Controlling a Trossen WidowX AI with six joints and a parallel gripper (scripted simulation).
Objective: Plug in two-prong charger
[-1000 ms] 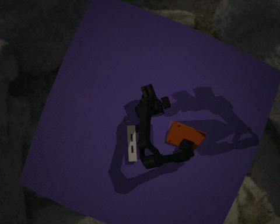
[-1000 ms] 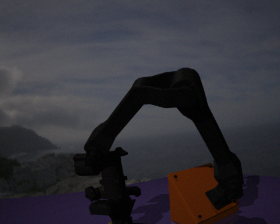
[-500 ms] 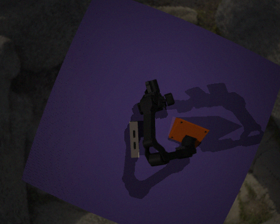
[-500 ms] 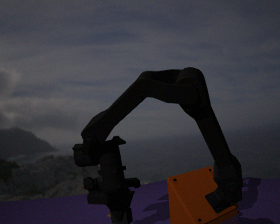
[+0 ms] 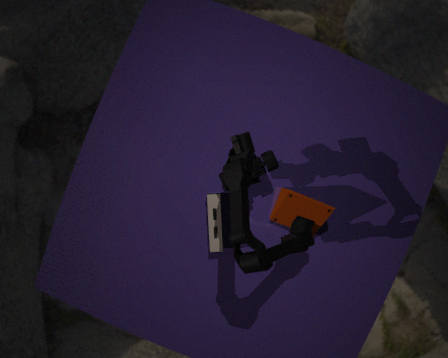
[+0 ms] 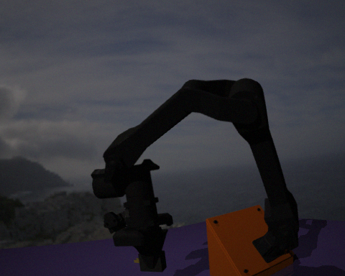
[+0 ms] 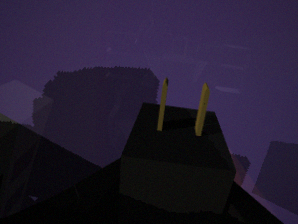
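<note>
Now: the black two-prong charger 1 cm to the right of my gripper tip, 1 cm ahead of it and 1 cm above it.
</note>
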